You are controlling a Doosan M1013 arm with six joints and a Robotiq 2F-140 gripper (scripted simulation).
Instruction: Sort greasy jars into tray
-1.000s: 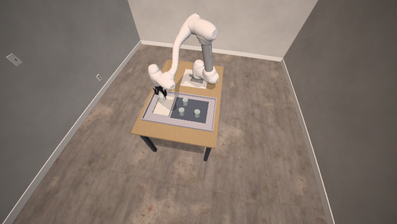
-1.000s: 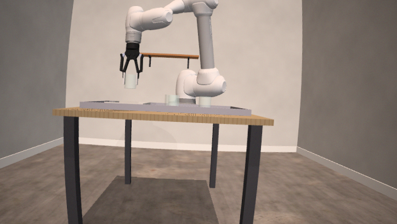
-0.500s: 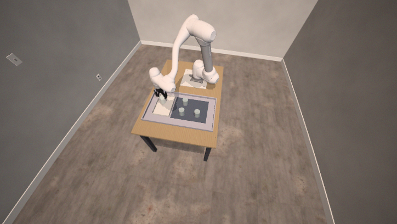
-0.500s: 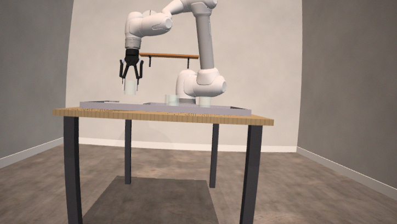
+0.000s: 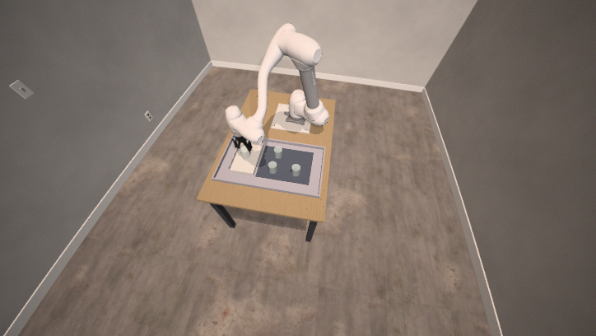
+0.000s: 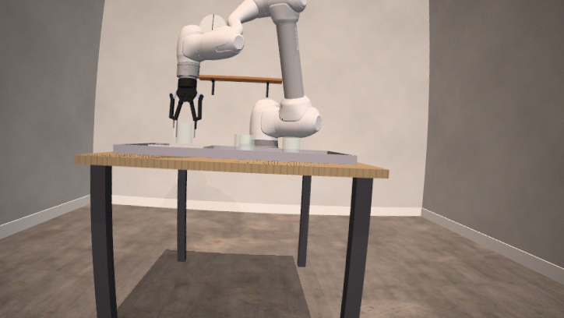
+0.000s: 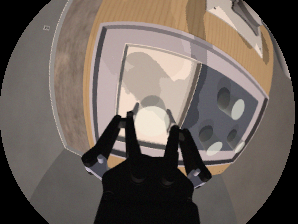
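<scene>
My gripper is now 8 cm above the cream tray. Also, from my hand: dark drying mat: 4 cm behind, 32 cm to the left, 9 cm below.
</scene>
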